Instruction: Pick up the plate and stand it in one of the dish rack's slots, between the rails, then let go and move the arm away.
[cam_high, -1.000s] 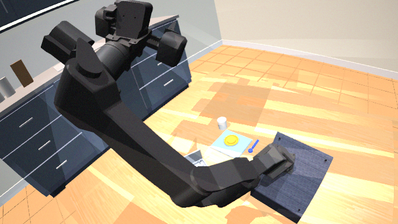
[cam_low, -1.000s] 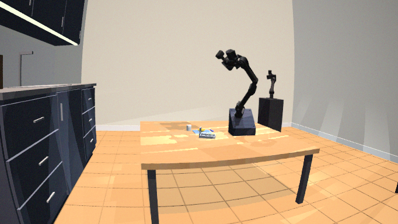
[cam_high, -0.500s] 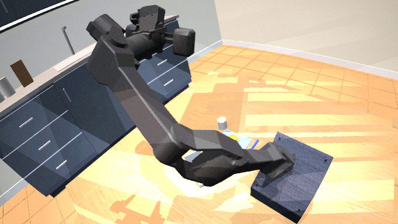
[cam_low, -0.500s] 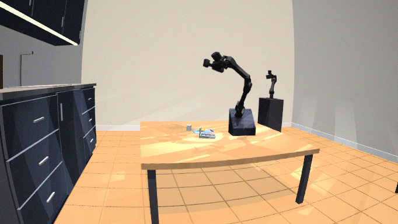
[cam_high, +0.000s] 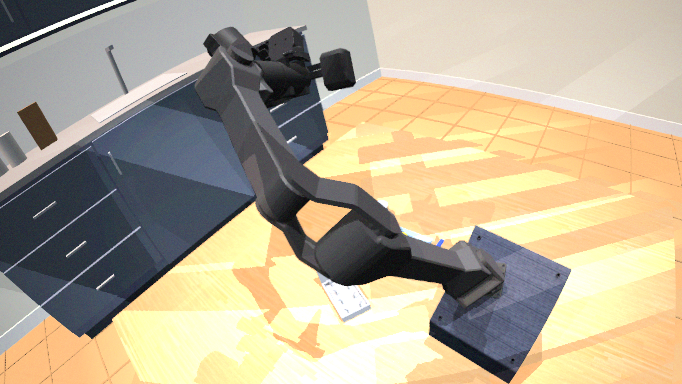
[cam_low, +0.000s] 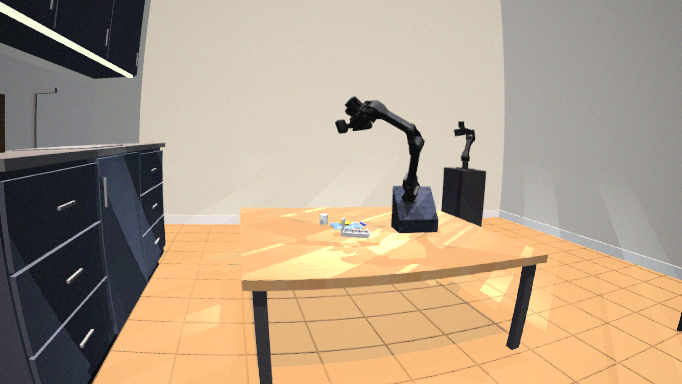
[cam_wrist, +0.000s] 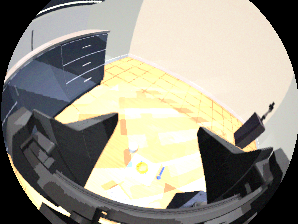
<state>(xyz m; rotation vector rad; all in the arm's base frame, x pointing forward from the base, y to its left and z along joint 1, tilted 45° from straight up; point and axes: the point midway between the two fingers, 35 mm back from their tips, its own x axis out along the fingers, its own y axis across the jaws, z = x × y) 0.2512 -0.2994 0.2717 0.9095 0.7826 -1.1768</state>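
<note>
Now: gripper tip 5 cm past the yellow plate, 8 cm to the left of it and 47 cm above it. Also, from my gripper tip: grey dish rack (2 cm behind, 13 cm to the left, 46 cm below); light blue mat (5 cm behind, 7 cm to the right, 48 cm below); cup (4 cm ahead, 16 cm to the right, 46 cm below).
</note>
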